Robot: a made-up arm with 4 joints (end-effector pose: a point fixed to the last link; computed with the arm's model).
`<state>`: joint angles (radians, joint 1 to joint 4).
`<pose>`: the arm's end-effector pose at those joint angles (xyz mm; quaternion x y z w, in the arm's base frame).
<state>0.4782 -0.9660 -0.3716 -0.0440</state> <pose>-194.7 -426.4 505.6 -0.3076 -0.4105 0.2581 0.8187</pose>
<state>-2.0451 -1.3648 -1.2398 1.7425</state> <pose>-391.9 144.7 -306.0 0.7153 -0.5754 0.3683 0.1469</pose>
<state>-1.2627 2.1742 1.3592 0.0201</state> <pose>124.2 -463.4 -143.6 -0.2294 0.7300 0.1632 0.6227</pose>
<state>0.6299 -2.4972 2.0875 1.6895</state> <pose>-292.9 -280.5 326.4 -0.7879 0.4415 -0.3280 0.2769</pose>
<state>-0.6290 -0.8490 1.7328 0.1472</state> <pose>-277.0 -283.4 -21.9 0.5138 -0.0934 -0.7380 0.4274</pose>
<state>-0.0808 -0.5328 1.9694 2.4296</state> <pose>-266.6 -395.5 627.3 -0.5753 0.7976 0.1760 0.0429</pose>
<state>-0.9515 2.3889 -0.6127 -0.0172</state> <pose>-13.3 -463.6 -295.1 0.4082 0.7331 0.5110 0.1866</pose>
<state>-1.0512 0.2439 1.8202 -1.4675</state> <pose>-374.9 -665.3 191.3 -0.2198 0.7689 -0.1691 0.5761</pose>
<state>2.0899 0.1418 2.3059 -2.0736</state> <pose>-244.1 683.9 -151.5 0.3214 -0.0213 0.9119 0.2544</pose>
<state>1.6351 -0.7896 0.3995 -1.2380</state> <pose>-491.0 261.4 718.8 -0.8864 -0.4057 -0.1052 0.1967</pose>
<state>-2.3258 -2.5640 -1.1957 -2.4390</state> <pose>-436.0 488.6 -173.0 -0.5520 0.4644 -0.6617 0.2045</pose>
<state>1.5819 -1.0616 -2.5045 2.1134</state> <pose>-440.4 299.3 585.2 -0.3929 0.8312 -0.0714 0.3869</pose>
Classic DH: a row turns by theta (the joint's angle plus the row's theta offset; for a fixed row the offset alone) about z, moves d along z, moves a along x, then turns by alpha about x. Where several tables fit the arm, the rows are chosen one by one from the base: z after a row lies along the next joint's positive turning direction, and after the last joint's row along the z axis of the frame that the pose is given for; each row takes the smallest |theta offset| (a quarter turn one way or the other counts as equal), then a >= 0, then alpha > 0; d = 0 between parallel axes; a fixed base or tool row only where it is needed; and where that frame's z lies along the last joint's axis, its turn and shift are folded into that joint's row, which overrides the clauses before.
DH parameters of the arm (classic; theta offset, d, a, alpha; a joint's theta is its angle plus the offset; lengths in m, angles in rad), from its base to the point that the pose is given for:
base (fixed): -1.5708 0.0708 0 1.5708
joint 1: 1.5708 0.0871 0.2035 -1.5708
joint 2: -1.5708 -0.3764 0.0761 1.5708
joint 3: -1.5708 -0.3006 0.1057 1.5708
joint 4: 0 -0.07 0.0743 1.5708
tool (fixed): 1.5708 -0.2234 0 0

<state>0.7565 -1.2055 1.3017 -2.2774</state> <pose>-668.3 -207.1 389.6 -0.6359 0.0172 -0.6725 0.3782</pose>
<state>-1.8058 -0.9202 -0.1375 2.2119</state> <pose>-483.1 -230.8 -261.4 -0.8224 0.4215 -0.1496 0.3515</pose>
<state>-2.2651 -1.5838 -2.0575 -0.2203</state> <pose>-188.0 -63.8 -414.4 -0.0086 -0.6880 -0.1536 0.7092</pose>
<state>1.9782 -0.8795 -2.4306 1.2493</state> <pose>-259.1 417.8 418.5 -0.4851 0.8539 0.1116 0.1520</pose>
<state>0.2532 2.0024 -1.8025 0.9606</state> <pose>53.6 -377.5 418.5 0.7354 0.6705 0.0493 0.0853</pose>
